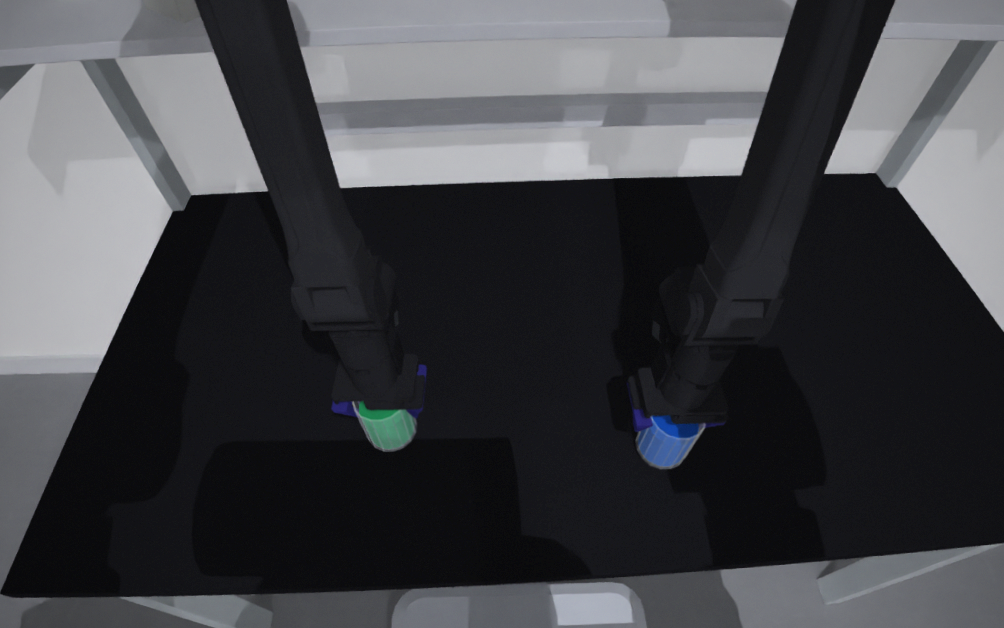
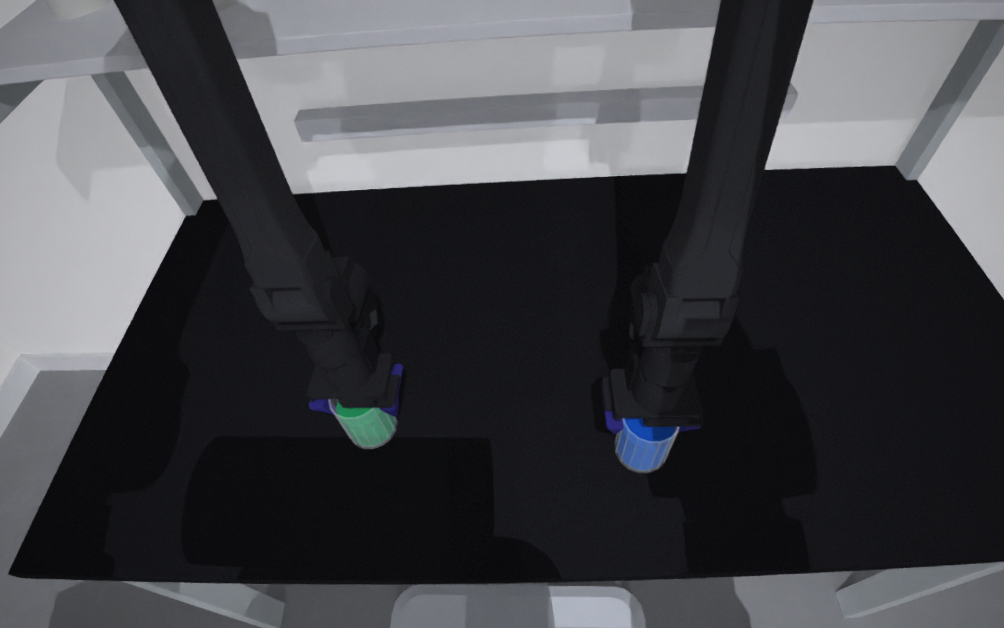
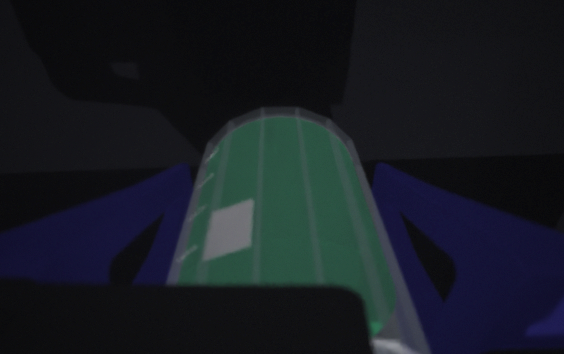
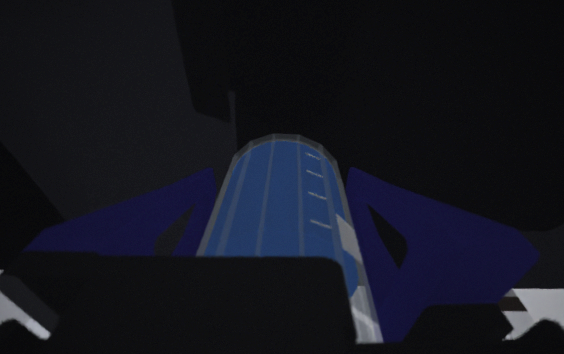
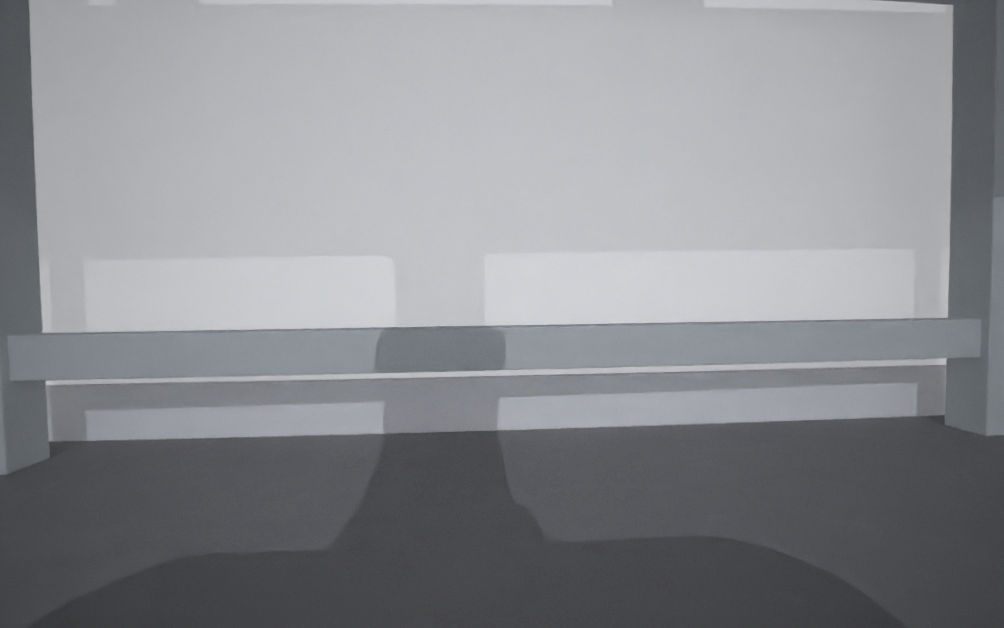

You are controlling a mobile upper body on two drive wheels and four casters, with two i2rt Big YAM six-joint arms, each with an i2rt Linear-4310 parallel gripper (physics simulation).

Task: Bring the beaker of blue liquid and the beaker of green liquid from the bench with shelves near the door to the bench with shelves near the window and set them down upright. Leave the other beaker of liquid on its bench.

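My left gripper [image 1: 382,409] [image 2: 356,408] [image 3: 282,177] is shut on the beaker of green liquid [image 1: 388,431] [image 2: 370,429] [image 3: 285,225], with a blue finger on each side. My right gripper [image 1: 678,425] [image 2: 653,427] [image 4: 281,177] is shut on the beaker of blue liquid [image 1: 664,446] [image 2: 642,448] [image 4: 280,215]. Both beakers look about upright, over the front half of a black bench top [image 1: 503,296] [image 2: 503,296]. I cannot tell whether their bases touch it. The other beaker of liquid does not show.
A grey shelf [image 1: 481,29] [image 2: 444,25] crosses above the bench's back, with posts [image 1: 136,133] [image 2: 951,99] at the sides. A pale object [image 2: 74,5] stands on it at the upper left. A crossbar [image 5: 222,355] runs between bench legs [image 5: 16,296] [image 5: 973,296] before a wall.
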